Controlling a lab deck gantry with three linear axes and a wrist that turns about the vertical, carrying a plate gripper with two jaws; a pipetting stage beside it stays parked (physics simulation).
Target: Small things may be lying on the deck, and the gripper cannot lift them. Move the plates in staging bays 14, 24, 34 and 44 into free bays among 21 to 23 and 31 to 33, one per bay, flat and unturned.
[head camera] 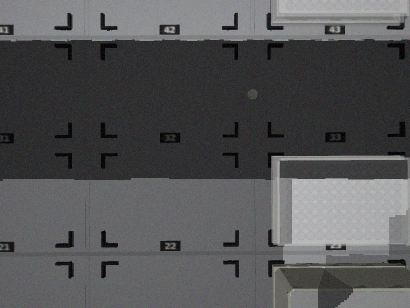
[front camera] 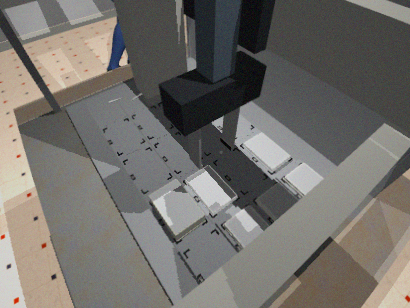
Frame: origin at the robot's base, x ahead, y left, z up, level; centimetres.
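Seen in the pictures: gripper, between the fingertips: (front camera: 212,153); robot's base, origin of its link: (front camera: 103,130).
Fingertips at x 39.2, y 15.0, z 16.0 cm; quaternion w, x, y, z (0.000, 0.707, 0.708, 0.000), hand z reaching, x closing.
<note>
Pixels of each thing's middle, then the offset from my fingertips to it. "*": a spot on its surface instead.
- white plate, middle of its body: (head camera: 339,200) (front camera: 210,188) dy +0.0, dx +0.0, dz -15.3 cm
- bay 24, a spot on its surface: (front camera: 242,227) * dy -1.2, dx +13.6, dz -13.1 cm
- shadowed bay 34, a spot on its surface: (front camera: 281,200) * dy +11.3, dx +14.4, dz -13.1 cm
- bay 44, a spot on its surface: (front camera: 303,178) * dy +21.0, dx +13.7, dz -13.1 cm
- Bay 14, a spot on its surface: (front camera: 200,255) * dy -12.5, dx +12.4, dz -14.6 cm
- bay 32, a spot on its surface: (head camera: 170,90) * dy +10.8, dx -16.3, dz -16.0 cm
- bay 33, a spot on its surface: (head camera: 335,90) * dy +10.8, dx +0.1, dz -16.0 cm
- taller block, middle of its body: (front camera: 176,208) dy -10.7, dx +0.0, dz -13.9 cm
- small round disc, middle of its body: (head camera: 252,93) (front camera: 221,152) dy +10.4, dx -8.2, dz -15.8 cm
The gripper (front camera: 214,156) hangs above the deck's middle in the front view, jaws apart, no plate between them; its jaws do not show in the head view. A white plate (front camera: 212,189) (head camera: 345,212) lies flat and unturned in bay 23. Plates lie in bay 24 (front camera: 242,227), in shadowed bay 34 (front camera: 281,200) and in bay 44 (front camera: 303,178). Bay 14 (front camera: 200,255) holds no plate. In the head view, bay 22 (head camera: 170,210), bay 32 (head camera: 170,90) and bay 33 (head camera: 335,90) hold no plate; bays 21 and 31 show partly.
A plate (front camera: 266,150) (head camera: 342,7) lies in bay 43. A taller block (front camera: 177,212) (head camera: 375,299) stands in bay 13, close beside the bay 23 plate. A small round disc (front camera: 220,152) (head camera: 252,94) lies between bays 32 and 33. A pale wall (front camera: 310,215) runs along the near edge.
</note>
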